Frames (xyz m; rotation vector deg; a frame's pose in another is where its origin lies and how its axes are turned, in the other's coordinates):
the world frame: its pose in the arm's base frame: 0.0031 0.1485 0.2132 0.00 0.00 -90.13
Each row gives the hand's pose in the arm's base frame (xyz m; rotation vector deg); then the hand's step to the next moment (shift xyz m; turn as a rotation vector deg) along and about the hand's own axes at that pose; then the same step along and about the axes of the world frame.
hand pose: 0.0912 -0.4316 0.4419 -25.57 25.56 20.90
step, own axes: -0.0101 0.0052 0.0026 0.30 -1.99 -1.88
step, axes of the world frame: -0.0032 -0.0099 0.0053 2.51 0.49 -1.01
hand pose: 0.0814 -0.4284 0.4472 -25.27 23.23 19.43
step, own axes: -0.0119 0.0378 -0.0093 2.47 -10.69 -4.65
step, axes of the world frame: -0.0250 -0.0282 -0.0153 10.73 5.02 -1.30
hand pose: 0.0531 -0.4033 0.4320 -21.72 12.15 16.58
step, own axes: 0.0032 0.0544 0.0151 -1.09 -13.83 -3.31
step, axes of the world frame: -0.0550 -0.0121 -0.0052 13.84 2.88 1.87
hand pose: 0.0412 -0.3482 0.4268 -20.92 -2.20 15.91
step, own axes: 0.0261 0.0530 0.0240 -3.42 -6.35 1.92
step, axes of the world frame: -0.0630 0.0090 0.0031 5.97 -1.78 4.11
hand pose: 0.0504 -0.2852 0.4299 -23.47 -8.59 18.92
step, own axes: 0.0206 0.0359 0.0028 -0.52 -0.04 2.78
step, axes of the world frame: -0.0392 0.0084 -0.0107 -0.80 -1.06 2.50
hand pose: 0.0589 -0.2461 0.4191 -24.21 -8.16 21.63
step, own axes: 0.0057 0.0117 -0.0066 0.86 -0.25 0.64
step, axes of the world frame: -0.0096 0.0028 -0.0106 -0.36 0.74 0.73
